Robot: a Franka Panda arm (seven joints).
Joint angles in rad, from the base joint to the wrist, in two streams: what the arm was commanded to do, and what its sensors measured. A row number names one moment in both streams.
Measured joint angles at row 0:
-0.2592 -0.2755 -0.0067 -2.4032 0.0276 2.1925 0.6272
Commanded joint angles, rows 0 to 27:
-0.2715 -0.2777 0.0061 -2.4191 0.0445 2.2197 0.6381
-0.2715 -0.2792 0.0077 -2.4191 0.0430 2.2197 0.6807
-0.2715 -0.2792 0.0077 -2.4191 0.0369 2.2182 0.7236
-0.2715 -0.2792 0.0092 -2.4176 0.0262 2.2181 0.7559
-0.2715 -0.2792 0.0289 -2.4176 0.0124 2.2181 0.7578
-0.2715 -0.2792 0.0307 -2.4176 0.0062 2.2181 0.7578
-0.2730 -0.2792 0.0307 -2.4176 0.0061 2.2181 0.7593
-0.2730 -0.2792 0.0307 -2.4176 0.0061 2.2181 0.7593
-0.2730 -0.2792 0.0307 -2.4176 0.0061 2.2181 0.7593
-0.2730 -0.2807 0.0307 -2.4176 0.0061 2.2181 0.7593
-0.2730 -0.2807 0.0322 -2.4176 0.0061 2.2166 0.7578
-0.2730 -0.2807 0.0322 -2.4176 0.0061 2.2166 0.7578
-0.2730 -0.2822 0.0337 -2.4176 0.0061 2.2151 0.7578
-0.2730 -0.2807 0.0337 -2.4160 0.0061 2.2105 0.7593
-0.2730 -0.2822 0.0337 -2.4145 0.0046 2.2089 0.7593
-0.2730 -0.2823 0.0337 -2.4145 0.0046 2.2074 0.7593
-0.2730 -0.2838 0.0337 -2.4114 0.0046 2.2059 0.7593
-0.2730 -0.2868 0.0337 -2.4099 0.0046 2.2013 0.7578
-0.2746 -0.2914 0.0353 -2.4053 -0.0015 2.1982 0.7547
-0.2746 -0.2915 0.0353 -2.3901 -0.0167 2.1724 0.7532
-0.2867 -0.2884 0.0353 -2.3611 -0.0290 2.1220 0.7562
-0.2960 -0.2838 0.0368 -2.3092 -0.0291 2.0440 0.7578
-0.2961 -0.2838 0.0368 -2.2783 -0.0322 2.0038 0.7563
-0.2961 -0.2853 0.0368 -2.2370 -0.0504 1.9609 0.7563
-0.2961 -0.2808 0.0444 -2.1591 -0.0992 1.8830 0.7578
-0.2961 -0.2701 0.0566 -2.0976 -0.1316 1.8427 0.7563
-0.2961 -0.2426 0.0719 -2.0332 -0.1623 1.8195 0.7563
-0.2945 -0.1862 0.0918 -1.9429 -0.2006 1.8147 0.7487
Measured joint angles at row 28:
-0.2811 -0.2796 0.0347 -2.1322 -0.1205 1.8821 0.7393
